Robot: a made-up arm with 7 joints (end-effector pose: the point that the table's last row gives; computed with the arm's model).
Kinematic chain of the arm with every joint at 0, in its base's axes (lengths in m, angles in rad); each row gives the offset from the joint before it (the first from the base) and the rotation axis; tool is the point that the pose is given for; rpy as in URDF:
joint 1: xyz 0 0 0.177 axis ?
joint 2: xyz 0 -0.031 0.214 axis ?
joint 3: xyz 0 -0.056 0.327 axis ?
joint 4: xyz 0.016 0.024 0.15 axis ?
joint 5: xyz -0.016 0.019 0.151 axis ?
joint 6: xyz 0 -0.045 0.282 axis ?
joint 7: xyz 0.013 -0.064 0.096 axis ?
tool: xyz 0 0 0 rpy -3.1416 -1.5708 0
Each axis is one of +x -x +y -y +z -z.
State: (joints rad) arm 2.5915 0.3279 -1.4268 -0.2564 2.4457 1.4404 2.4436
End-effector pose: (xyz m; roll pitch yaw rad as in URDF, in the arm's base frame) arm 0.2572 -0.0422 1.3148 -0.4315 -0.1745 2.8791
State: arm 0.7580 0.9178 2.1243 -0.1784 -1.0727 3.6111 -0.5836
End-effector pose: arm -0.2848 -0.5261 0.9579 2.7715 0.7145 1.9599
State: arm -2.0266 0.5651 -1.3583 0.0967 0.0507 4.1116 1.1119
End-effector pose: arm 0.0225 0.5232 1.0783 2.9295 0.7202 1.9567
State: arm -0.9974 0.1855 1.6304 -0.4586 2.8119 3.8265 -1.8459
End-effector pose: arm -0.3786 0.1048 1.1281 -1.7851 -0.3057 -1.1753
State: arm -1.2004 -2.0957 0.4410 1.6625 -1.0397 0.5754 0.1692
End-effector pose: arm 0.2436 -0.1647 -0.3084 -2.2114 0.7825 0.3931
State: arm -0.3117 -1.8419 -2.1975 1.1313 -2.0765 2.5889 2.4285
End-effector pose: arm 0.5302 -0.6143 0.2585 1.7458 0.0897 -0.5041
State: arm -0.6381 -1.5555 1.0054 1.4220 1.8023 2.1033 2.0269
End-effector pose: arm 0.5005 -0.0469 0.1547 2.7474 -0.2978 1.8338
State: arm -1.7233 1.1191 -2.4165 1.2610 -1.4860 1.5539 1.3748
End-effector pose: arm -0.3296 0.8191 0.5204 -2.3596 -0.7501 1.2593
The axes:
joint 1: +z
joint 2: -y
joint 3: +z
joint 4: +y
joint 5: +z
joint 6: -y
joint 7: +x

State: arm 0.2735 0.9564 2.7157 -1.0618 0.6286 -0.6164 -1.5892
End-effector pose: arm -0.3838 -0.3527 1.1394 2.2825 0.3778 -0.8688
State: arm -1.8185 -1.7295 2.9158 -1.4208 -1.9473 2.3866 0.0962
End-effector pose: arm -0.4032 -0.2977 0.0032 3.1205 -1.0216 -3.0198
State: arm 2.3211 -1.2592 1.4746 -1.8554 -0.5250 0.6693 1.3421
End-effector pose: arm 0.2501 0.5167 0.4752 -1.9933 1.1851 -0.6237
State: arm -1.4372 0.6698 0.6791 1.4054 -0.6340 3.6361 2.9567
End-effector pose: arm 0.0622 0.1307 1.0422 -1.5687 -0.9445 0.0935
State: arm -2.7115 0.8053 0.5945 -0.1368 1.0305 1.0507 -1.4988
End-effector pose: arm 0.5479 0.4274 1.0866 0.5869 0.8835 0.6115
